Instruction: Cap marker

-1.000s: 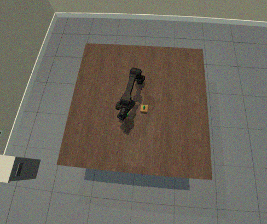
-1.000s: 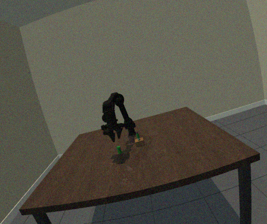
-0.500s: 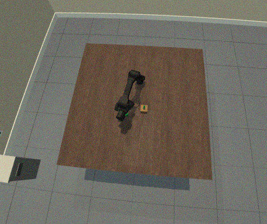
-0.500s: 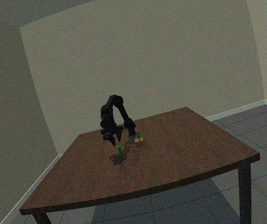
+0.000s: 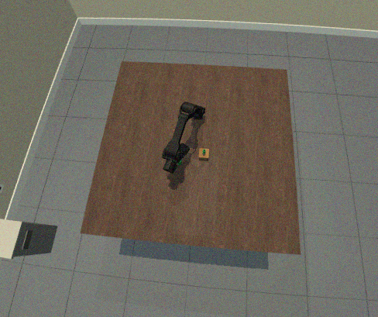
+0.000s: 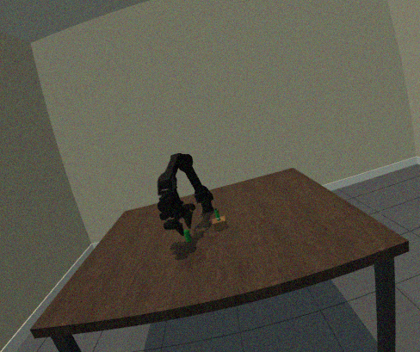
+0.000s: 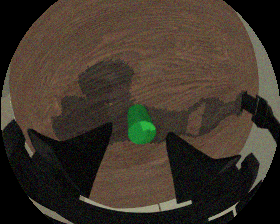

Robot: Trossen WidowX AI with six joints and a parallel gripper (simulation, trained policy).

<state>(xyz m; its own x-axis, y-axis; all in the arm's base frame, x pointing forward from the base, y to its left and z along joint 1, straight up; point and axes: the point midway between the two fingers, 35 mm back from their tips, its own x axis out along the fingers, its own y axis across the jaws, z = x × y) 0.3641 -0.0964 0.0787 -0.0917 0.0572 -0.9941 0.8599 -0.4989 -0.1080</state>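
My gripper tip is 20 mm above the green cap. Also, from my gripper tip: green marker: 70 mm behind, 150 mm to the left, 30 mm above; then tan holder block: 70 mm behind, 150 mm to the left, 30 mm below.
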